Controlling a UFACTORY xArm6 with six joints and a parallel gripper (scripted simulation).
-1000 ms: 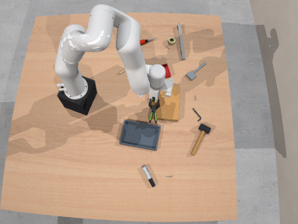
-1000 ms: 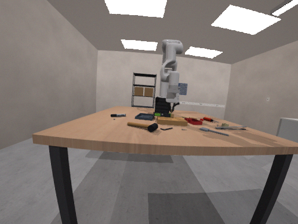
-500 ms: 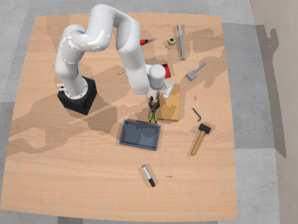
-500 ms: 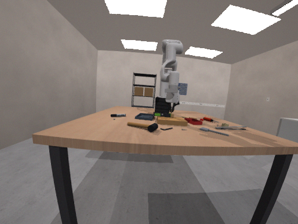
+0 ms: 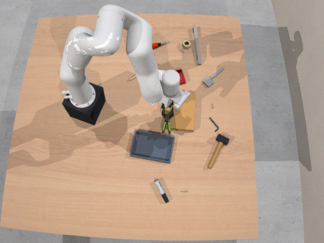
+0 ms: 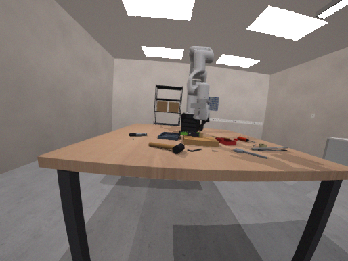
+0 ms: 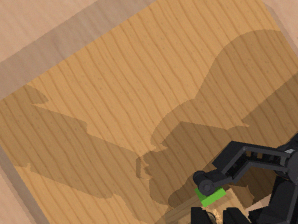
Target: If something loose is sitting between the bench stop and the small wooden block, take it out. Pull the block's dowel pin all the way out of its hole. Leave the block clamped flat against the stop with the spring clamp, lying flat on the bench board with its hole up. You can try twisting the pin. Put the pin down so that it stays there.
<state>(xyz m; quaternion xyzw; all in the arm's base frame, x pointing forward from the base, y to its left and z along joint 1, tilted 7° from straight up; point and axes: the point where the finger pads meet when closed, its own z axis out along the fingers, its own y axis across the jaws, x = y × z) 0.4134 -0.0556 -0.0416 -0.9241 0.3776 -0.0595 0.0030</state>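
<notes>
My gripper is now 2 cm above the dowel pin. The rest, counted from my hand: small wooden block 5 cm below; then red tray 4 cm ahead, 17 cm to the left, 9 cm below; then dark grey tray 11 cm behind, 18 cm to the right, 8 cm below.
</notes>
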